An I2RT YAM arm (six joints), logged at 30 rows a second.
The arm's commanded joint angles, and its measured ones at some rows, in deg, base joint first. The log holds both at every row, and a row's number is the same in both.
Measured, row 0:
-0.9 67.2 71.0 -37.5 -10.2 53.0
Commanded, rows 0 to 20:
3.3 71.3 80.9 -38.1 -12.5 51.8
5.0 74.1 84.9 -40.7 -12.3 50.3
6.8 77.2 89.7 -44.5 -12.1 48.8
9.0 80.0 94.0 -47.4 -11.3 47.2
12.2 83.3 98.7 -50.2 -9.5 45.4
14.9 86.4 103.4 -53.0 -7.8 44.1
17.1 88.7 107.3 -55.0 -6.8 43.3
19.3 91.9 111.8 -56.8 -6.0 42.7
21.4 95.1 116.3 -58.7 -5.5 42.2
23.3 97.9 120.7 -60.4 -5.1 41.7
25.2 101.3 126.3 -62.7 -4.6 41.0
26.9 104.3 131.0 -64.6 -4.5 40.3
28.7 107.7 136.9 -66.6 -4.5 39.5
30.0 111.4 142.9 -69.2 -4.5 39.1
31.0 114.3 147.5 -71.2 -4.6 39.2
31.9 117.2 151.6 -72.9 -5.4 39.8
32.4 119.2 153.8 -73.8 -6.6 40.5
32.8 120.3 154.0 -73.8 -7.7 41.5
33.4 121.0 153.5 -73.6 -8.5 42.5
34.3 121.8 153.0 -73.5 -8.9 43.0
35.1 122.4 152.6 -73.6 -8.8 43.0
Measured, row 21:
33.9 121.2 151.8 -67.7 -8.1 41.6
